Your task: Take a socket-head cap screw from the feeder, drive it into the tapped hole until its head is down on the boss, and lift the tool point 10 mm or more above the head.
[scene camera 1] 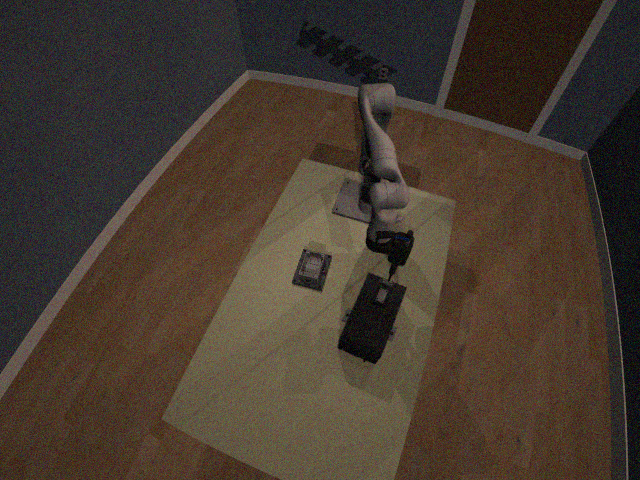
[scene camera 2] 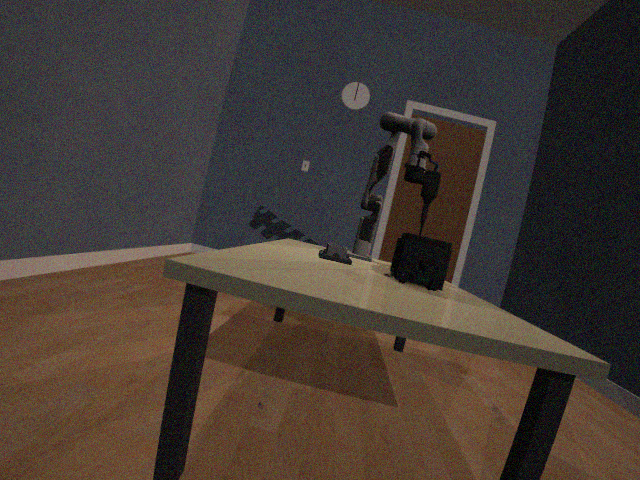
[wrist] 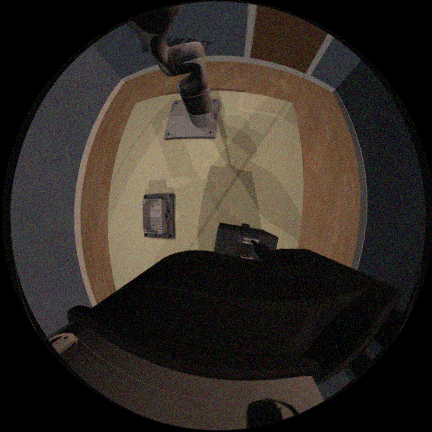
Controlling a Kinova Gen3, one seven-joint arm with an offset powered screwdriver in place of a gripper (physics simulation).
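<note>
The feeder is a long black box standing on the table, with a pale patch near its end closest to the arm. My screwdriver points down, its bit tip at or just above that end of the feeder. No screw can be made out at the tip; the views are too dark and small. A dark plate bearing a lighter block lies on the table to the left of the feeder. Its tapped hole and boss cannot be made out. The black tool body hides much of the feeder in the wrist view.
The pale table carries both. The arm's base plate is at the far end. The arm reaches from it toward the feeder. Shadows cross the table.
</note>
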